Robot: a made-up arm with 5 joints.
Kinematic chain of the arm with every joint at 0, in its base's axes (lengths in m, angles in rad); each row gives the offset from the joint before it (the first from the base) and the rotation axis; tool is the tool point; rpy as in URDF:
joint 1: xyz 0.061 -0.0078 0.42 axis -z
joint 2: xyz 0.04 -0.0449 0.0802 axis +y
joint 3: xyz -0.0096 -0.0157 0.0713 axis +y
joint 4: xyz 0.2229 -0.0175 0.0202 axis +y
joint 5: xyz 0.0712 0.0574 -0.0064 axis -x
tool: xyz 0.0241 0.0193 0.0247 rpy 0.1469 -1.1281 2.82
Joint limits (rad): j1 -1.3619..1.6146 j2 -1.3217..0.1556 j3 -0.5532..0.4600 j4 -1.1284..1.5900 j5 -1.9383..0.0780
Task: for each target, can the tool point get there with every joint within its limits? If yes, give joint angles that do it. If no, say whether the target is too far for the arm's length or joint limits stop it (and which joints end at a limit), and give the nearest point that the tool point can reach.
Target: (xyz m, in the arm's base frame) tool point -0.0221 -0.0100 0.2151
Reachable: no: joint limits stop it (at a limit: joint 1, joint 2, joint 3, joint 4, joint 5) | nearest point 0.0024 -0.1863 0.3815 | short by 0.244 m
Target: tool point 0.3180 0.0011 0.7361
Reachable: yes | joints -0.1034 -0.6028 0.0497 0.2951 -0.5680
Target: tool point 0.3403 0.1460 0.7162
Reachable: yes | joints -0.6007 -0.0072 -0.3592 0.1167 -0.9975
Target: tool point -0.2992 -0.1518 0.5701
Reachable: no: joint limits stop it (at a limit: joint 2, joint 3, joint 4) | nearest point -0.1402 -0.0882 0.7038 | short by 0.217 m
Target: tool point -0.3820 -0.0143 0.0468
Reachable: no: too far | nearest point 0.0020 -0.1975 0.3749 | short by 0.537 m
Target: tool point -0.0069 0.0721 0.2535
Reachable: no: joint limits stop it (at a limit: joint 1, joint 2, joint 3, joint 4, joint 5) | nearest point 0.1004 0.1803 0.3733 | short by 0.194 m
